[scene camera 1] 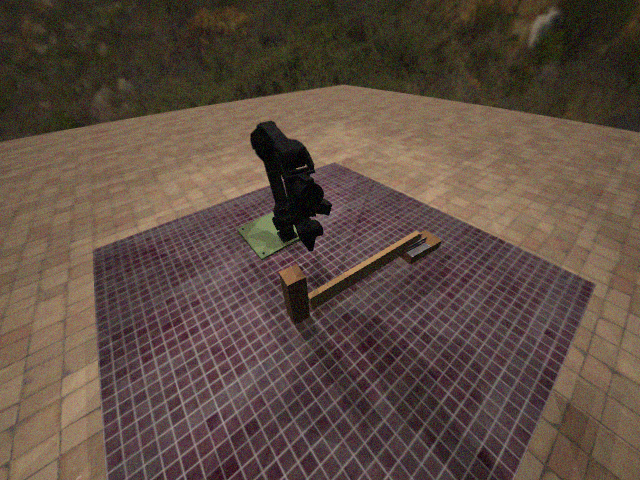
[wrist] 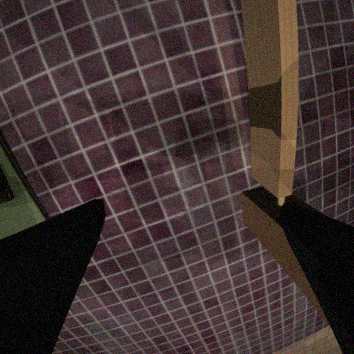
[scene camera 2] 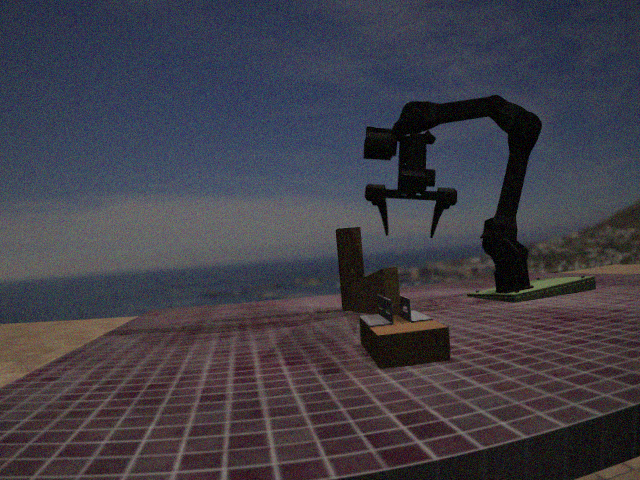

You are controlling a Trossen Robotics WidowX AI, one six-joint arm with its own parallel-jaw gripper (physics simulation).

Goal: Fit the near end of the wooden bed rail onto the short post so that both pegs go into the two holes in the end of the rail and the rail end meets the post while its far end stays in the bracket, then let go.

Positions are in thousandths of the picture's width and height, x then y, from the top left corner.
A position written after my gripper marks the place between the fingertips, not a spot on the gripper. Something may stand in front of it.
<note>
My gripper (scene camera 2: 640, 493) is open, with nothing in its grasp. Also in view: a wooden bed rail (scene camera 1: 515, 605). Further things: a short post (scene camera 2: 546, 511).
The wooden bed rail also shows in the wrist view (wrist: 767, 129) and in scene camera 2 (scene camera 2: 601, 589). My gripper also shows in scene camera 1 (scene camera 1: 479, 505) and in the wrist view (wrist: 549, 592).
</note>
